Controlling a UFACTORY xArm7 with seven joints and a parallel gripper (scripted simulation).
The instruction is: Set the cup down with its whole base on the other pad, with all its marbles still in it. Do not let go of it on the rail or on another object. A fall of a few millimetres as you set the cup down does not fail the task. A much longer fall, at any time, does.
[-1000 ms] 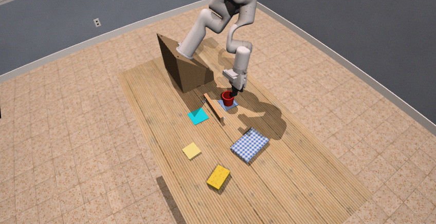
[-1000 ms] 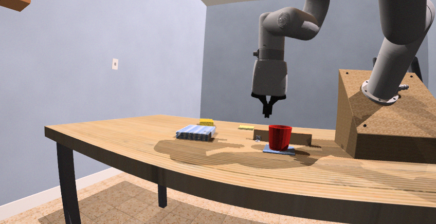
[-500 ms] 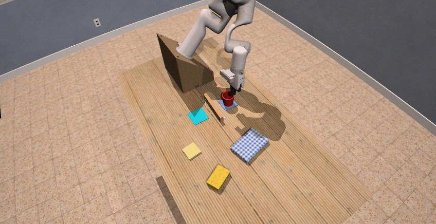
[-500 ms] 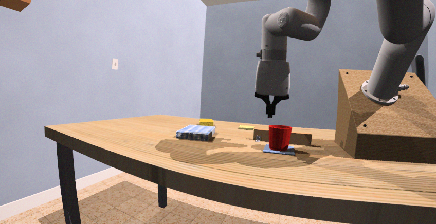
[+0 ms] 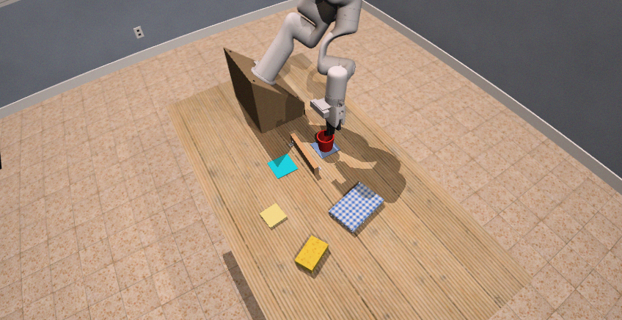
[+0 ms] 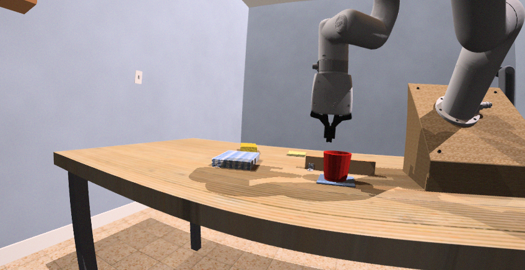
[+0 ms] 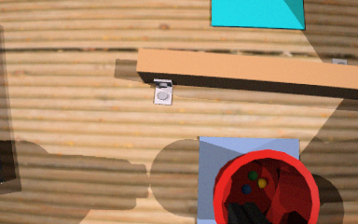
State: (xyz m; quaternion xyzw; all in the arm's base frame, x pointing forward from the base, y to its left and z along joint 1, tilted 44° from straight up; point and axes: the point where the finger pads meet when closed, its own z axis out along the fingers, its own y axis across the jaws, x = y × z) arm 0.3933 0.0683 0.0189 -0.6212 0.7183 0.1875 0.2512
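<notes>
Right now my hand is 2 cm past the red cup, 1 cm to the left of it and 10 cm above it. Also, from my hand: cyan pad (6 cm behind, 21 cm to the right, 13 cm below); yellow sponge (32 cm ahead, 36 cm to the right, 11 cm below); wooden rail (5 cm behind, 11 cm to the right, 11 cm below).
</notes>
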